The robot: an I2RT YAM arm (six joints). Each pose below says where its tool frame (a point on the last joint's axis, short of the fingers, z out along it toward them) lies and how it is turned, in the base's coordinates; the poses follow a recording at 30 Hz.
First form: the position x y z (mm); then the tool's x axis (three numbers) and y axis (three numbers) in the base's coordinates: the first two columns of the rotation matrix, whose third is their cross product.
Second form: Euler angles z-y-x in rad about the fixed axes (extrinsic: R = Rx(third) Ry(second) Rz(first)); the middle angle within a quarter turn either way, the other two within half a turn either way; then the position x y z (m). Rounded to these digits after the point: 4 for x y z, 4 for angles.
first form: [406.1 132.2 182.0 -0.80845 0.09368 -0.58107 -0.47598 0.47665 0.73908]
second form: [2.6095 0.3535 -1.9425 0.4061 0.1322 0.1820]
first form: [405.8 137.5 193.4 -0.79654 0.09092 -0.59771 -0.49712 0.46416 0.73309]
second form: [2.5836 0.3513 -1.9237 0.4058 0.1375 0.1934]
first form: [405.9 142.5 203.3 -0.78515 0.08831 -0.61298 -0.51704 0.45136 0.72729]
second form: [2.5592 0.3479 -1.9054 0.4059 0.1425 0.2033]
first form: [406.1 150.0 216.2 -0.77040 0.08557 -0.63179 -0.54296 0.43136 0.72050]
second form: [2.5277 0.3407 -1.8789 0.4061 0.1500 0.2162]
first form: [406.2 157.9 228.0 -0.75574 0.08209 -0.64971 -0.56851 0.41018 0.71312]
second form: [2.4966 0.3311 -1.8530 0.4062 0.1579 0.2280]
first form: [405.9 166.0 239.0 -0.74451 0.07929 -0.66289 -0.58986 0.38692 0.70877]
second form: [2.4716 0.3180 -1.8276 0.4059 0.1660 0.2390]
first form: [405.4 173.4 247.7 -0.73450 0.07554 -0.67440 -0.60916 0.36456 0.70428]
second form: [2.4492 0.3037 -1.8053 0.4054 0.1734 0.2477]
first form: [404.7 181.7 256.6 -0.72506 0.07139 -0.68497 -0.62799 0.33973 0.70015]
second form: [2.4278 0.2866 -1.7824 0.4047 0.1817 0.2566]
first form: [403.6 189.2 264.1 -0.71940 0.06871 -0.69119 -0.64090 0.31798 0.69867]
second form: [2.4138 0.2711 -1.7637 0.4036 0.1892 0.2641]
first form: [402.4 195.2 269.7 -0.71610 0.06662 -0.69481 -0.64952 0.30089 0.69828]
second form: [2.4049 0.2584 -1.7499 0.4024 0.1952 0.2697]
